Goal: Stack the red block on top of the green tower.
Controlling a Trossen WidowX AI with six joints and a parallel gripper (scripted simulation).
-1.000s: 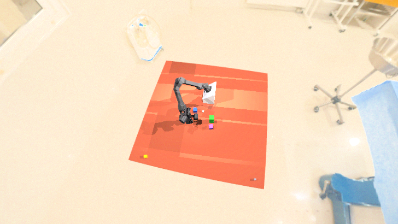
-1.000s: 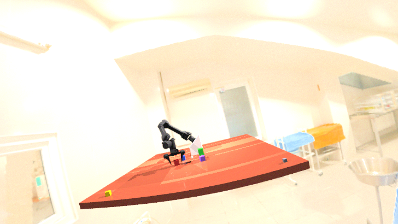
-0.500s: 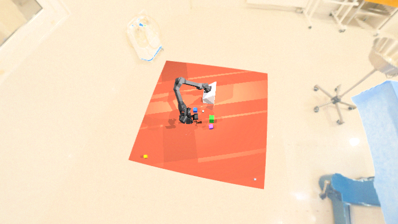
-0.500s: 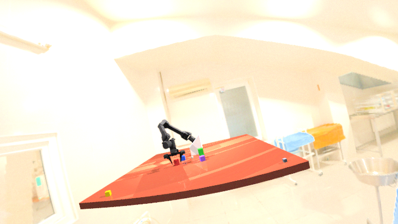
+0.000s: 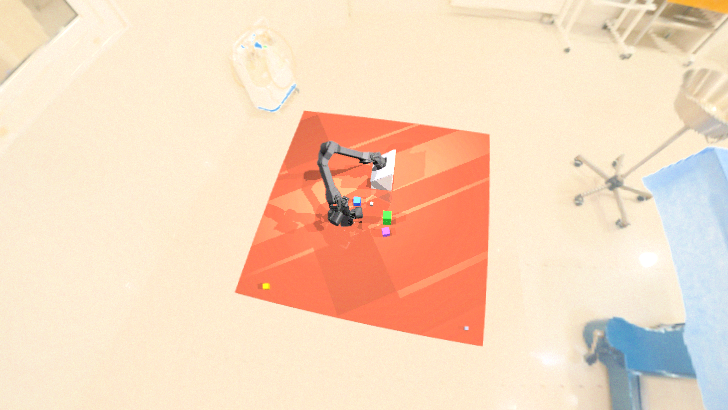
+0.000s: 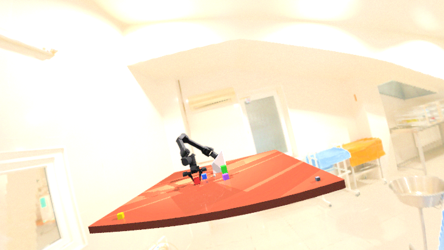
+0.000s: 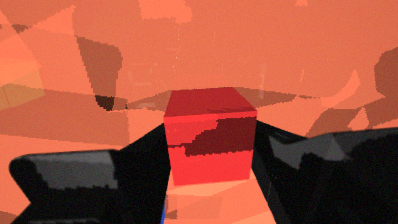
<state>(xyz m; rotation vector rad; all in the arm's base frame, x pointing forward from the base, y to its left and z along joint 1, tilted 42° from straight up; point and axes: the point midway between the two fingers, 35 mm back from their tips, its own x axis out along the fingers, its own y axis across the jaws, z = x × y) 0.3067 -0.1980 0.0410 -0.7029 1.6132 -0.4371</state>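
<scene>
The purple block is 6 cm ahead of my gripper tip, 22 cm to the left of it and 1 cm above it. Round my gripper tip: red block: 1 cm above; blue block: 12 cm behind, 4 cm to the left, 1 cm above; yellow block: 42 cm ahead, 38 cm to the right.
</scene>
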